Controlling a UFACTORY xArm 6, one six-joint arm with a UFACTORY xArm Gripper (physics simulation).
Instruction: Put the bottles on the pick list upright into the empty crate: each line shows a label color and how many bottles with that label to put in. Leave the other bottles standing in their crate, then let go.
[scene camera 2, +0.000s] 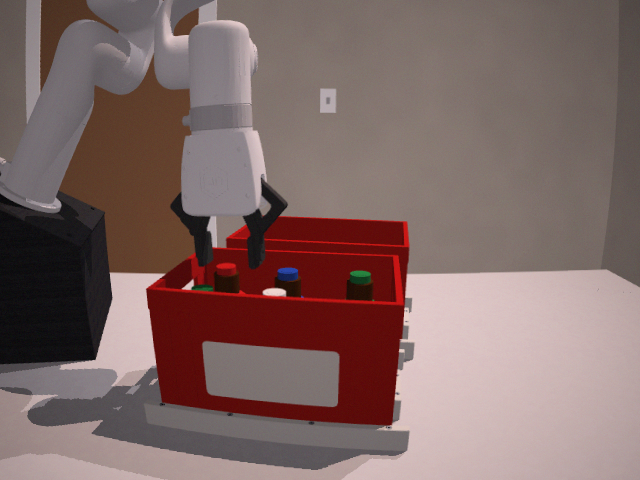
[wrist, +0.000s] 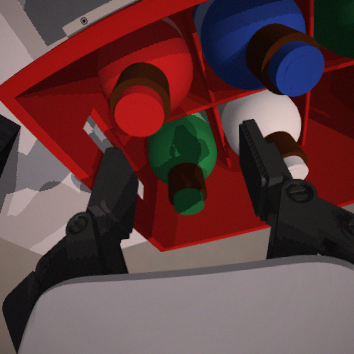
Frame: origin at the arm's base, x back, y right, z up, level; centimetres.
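Where they show: gripper, fingertip midpoint: (scene camera 2: 230, 265) (wrist: 182, 152); arm's base, origin of the base link: (scene camera 2: 27, 197).
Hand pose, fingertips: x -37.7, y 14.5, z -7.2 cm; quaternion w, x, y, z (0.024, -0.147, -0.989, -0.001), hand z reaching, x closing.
Observation:
Things, the pixels of their top centre, and the offset from my fingertips. "spot": a spot on its surface instead.
- second red crate, middle of its top: (scene camera 2: 324, 228) dx -12.9, dy -19.7, dz +0.3 cm
- pale strip, surface spot: (scene camera 2: 276, 428) spot: dx -5.9, dy +13.8, dz -15.1 cm
The near red crate (scene camera 2: 279, 322) (wrist: 75, 46) holds upright bottles: a red one (scene camera 2: 226, 280) (wrist: 139, 111), a blue one (scene camera 2: 287, 283) (wrist: 296, 70), a green one (scene camera 2: 359, 289) (wrist: 337, 25), a white one (scene camera 2: 273, 292) (wrist: 265, 117) and a lower green one (scene camera 2: 202, 287) (wrist: 189, 201) in a corner compartment. My gripper (scene camera 2: 230, 262) (wrist: 182, 152) is open and empty, its fingertips about at the crate's far rim height. In the wrist view the corner green bottle shows between the fingers, below them. The right finger partly covers the white bottle. The pick list does not show.
A second red crate (scene camera 2: 320, 243) stands behind the near crate; its inside floor is hidden. A pale strip (scene camera 2: 276, 428) runs along the near crate's front base. The black robot base (scene camera 2: 51, 289) stands at the left. The crate walls rise around the bottles.

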